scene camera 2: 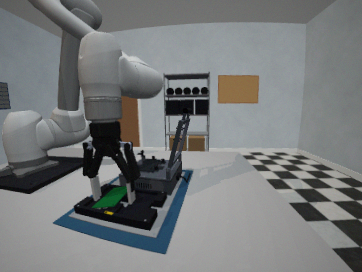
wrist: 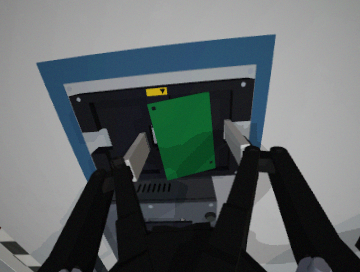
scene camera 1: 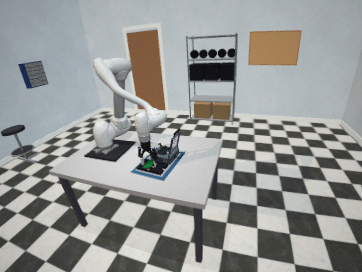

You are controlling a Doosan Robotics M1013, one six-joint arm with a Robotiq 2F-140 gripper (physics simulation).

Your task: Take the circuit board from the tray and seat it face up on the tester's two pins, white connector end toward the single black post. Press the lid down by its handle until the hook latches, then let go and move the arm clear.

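Where they show: gripper, fingertip midpoint: (scene camera 2: pixel 114 199) (wrist: pixel 185 135) (scene camera 1: pixel 149 165); arm's base, origin of the base link: (scene camera 2: pixel 31 168) (scene camera 1: pixel 106 148).
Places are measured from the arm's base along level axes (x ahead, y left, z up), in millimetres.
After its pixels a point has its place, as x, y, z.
The green circuit board (scene camera 1: pixel 148 164) {569, -86, 17} (scene camera 2: pixel 111 198) {574, -92, 18} (wrist: pixel 184 137) {572, -82, 17} lies skewed in the black tray (scene camera 2: pixel 135 220) {678, -140, 10} (wrist: pixel 242 102) {503, -122, 12}. A plain green face with two small dark corner marks is up; no parts or white connector show on it. My gripper (scene camera 2: pixel 114 197) {571, -79, 6} (wrist: pixel 185 135) {571, -79, 6} is open and empty, its light fingertips low on either side of the board, apart from it in the wrist view. The grey tester (scene camera 2: pixel 172 181) {713, 30, 28} (wrist: pixel 190 193) {566, 3, 28} stands behind the tray, its lid (scene camera 1: pixel 175 143) {726, 102, 140} (scene camera 2: pixel 179 142) {730, 60, 151} raised. The tester's pins and post cannot be told apart.
The tray and tester stand on a blue-bordered mat (scene camera 1: pixel 165 176) {752, -134, -14} (scene camera 2: pixel 165 245) {758, -163, -14} (wrist: pixel 160 57) {598, -176, -14} on the table (scene camera 1: pixel 100 172) {229, -294, -16}. The raised lid is to the right of my gripper in scene camera 2. The arm's dark base plate (scene camera 1: pixel 111 152) {109, -40, 2} is at the left of the table.
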